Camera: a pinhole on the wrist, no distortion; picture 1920 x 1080 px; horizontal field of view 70.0 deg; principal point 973.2 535.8 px. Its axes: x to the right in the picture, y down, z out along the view. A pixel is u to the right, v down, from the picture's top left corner.
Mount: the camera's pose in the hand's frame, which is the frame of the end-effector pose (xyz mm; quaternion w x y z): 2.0 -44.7 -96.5 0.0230 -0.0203 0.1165 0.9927
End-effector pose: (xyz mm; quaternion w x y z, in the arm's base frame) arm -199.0 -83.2 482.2 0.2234 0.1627 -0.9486 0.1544
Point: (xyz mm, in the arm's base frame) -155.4 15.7 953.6
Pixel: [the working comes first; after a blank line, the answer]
In the camera's frame: -143.6 -103.5 -350.3

behind the camera
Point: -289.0 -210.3 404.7
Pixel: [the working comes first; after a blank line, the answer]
In the camera's frame: -79.7 70.5 229.2

496.5 957.6
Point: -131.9 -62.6 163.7
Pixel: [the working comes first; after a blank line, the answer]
In the camera's frame: 203.5 -16.9 358.6

1751.0 471.3
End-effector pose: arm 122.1 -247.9 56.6 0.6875 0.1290 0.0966 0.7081
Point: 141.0 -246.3 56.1
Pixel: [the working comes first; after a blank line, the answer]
In the camera's frame: -2.7 -2.3 105.3

937.6 506.1
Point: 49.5 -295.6 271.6
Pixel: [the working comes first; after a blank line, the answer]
In the camera's frame: 32.0 -111.4 315.3

1112.4 51.2
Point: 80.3 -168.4 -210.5
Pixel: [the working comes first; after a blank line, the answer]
In the camera's frame: -57.0 -40.8 -171.1

behind the camera
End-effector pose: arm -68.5 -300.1 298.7 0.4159 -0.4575 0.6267 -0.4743
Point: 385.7 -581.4 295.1
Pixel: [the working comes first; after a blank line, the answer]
In the camera's frame: -193.2 196.0 552.8

494.0 1022.0
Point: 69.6 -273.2 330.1
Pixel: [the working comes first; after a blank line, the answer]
In the camera's frame: 53.0 59.9 210.8

1318.0 925.4
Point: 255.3 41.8 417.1
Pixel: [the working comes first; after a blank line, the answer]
In the camera's frame: 401.2 173.6 295.1

outside the picture
